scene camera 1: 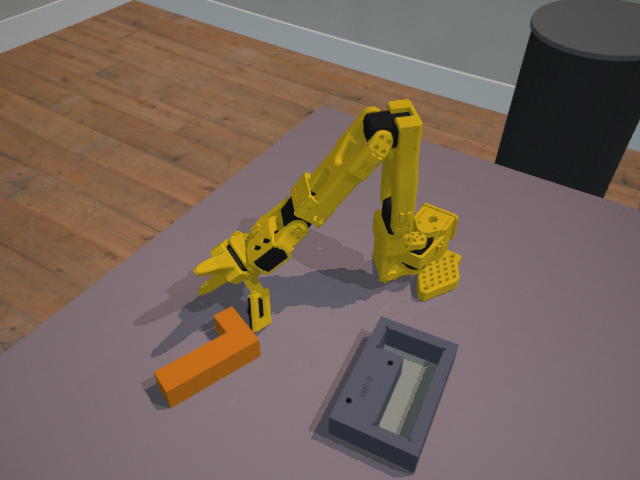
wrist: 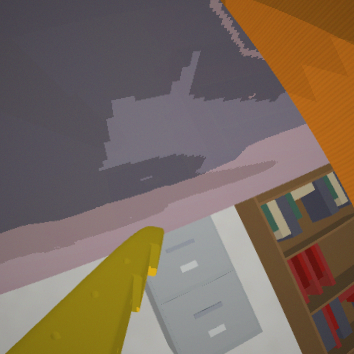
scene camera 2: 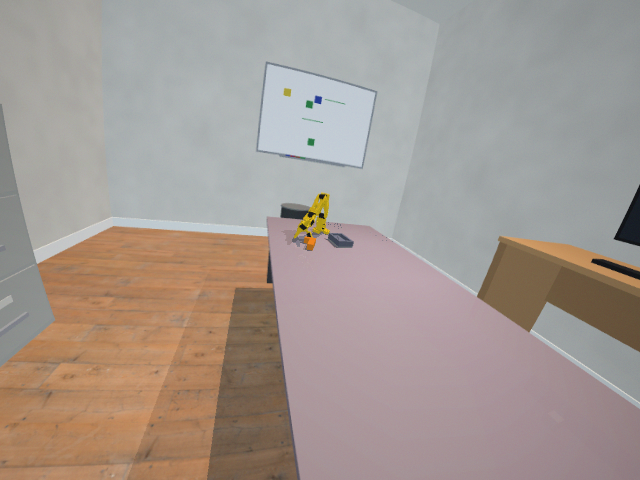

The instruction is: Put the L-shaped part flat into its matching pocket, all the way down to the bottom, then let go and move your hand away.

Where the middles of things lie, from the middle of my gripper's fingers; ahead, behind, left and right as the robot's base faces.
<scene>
Right now my hand is 60 mm short of the orange L-shaped part (scene camera 1: 236, 346), 30 mm to the right of it and 80 mm above it. Also, from my hand: grey pocket block (scene camera 1: 386, 409) 10 mm behind, 210 mm to the left, 80 mm below.
</scene>
